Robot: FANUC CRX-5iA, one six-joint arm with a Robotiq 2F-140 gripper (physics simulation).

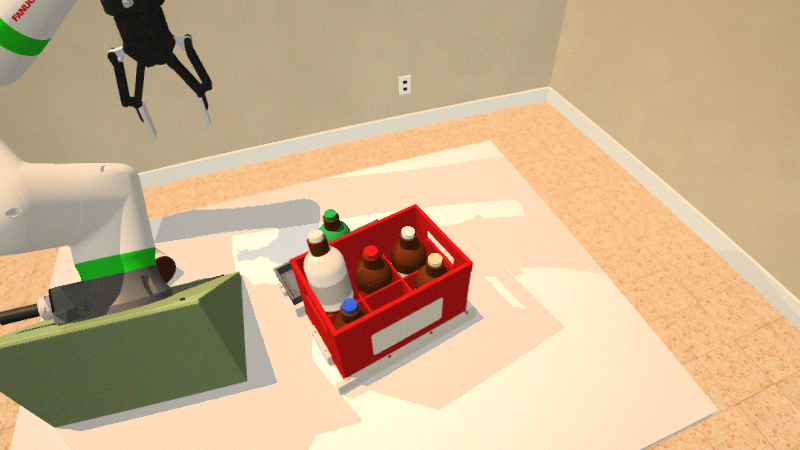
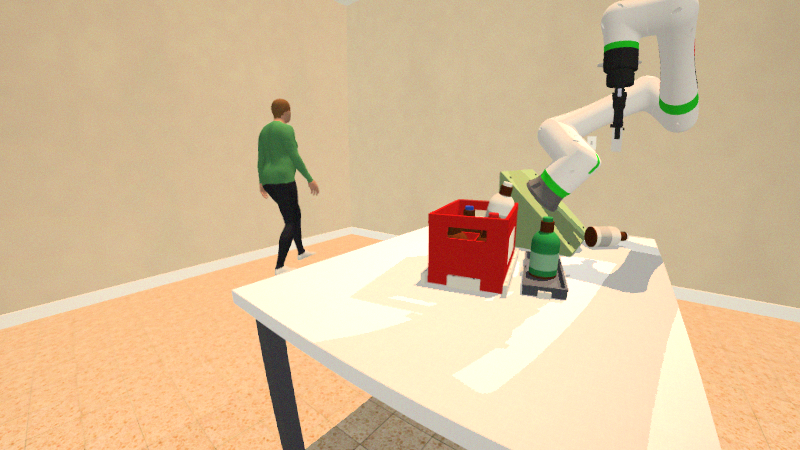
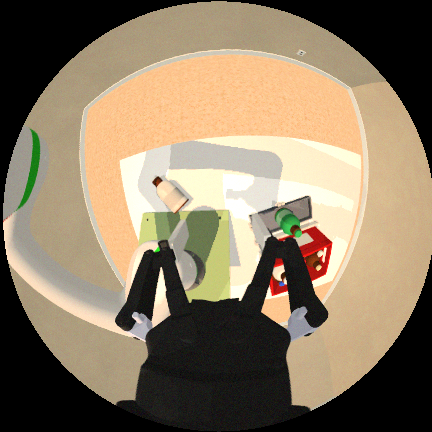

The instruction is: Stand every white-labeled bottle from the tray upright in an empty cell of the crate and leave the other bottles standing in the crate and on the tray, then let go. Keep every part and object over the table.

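Frame: origin at the arm's base, x back, y right, z up, level; metres.
Seen in the pictures: gripper, fingertip midpoint: (image 1: 181,129) (image 2: 615,151) (image 3: 218,224); arm's base at its link origin: (image 1: 128,305) (image 2: 540,196).
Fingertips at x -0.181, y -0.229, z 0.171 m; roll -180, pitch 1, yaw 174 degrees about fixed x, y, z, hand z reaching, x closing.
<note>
Pixels of each thing's middle, then the offset from my fingertips to it. Level surfaces: height alone.
- white bottle at the middle of its body: (image 1: 325,268) (image 2: 500,208) (image 3: 281,269) dy +0.306, dx -0.161, dz -0.173 m
- red crate at the middle of its body: (image 1: 367,269) (image 2: 500,241) (image 3: 294,247) dy +0.282, dx -0.247, dz -0.249 m
- white bottle with a grey band, body centre: (image 1: 142,257) (image 3: 166,191) (image 2: 608,236) dy -0.028, dx +0.197, dz -0.299 m
- green bottle at the middle of its body: (image 1: 334,238) (image 2: 545,246) (image 3: 289,223) dy +0.167, dx -0.219, dz -0.254 m
- table at its surface level: dz -0.336 m
A white bottle (image 1: 326,274) (image 2: 499,207) is in a corner cell of the red crate (image 1: 458,293) (image 2: 469,260) (image 3: 321,236). It rises higher than the crate's other bottles and leans. Another white bottle with a grey band (image 2: 604,236) (image 3: 171,195) lies on its side on the table, off the tray. A green bottle (image 1: 333,232) (image 2: 544,251) (image 3: 287,222) stands on the dark tray (image 1: 288,279) (image 2: 559,293) (image 3: 304,204). Brown bottles with red (image 1: 373,277), white (image 1: 408,254), tan (image 1: 429,278) and blue caps (image 1: 349,313) are in the crate. My gripper (image 1: 179,127) (image 2: 615,145) (image 3: 218,224) is open and empty, high above the table.
The green wedge-shaped pedestal (image 1: 139,363) (image 2: 517,223) (image 3: 222,280) carries the arm beside the crate and tray. The lying bottle is close to this pedestal, near a table edge. A person in green (image 2: 278,153) is on the floor beyond the table (image 1: 503,369) (image 2: 335,305).
</note>
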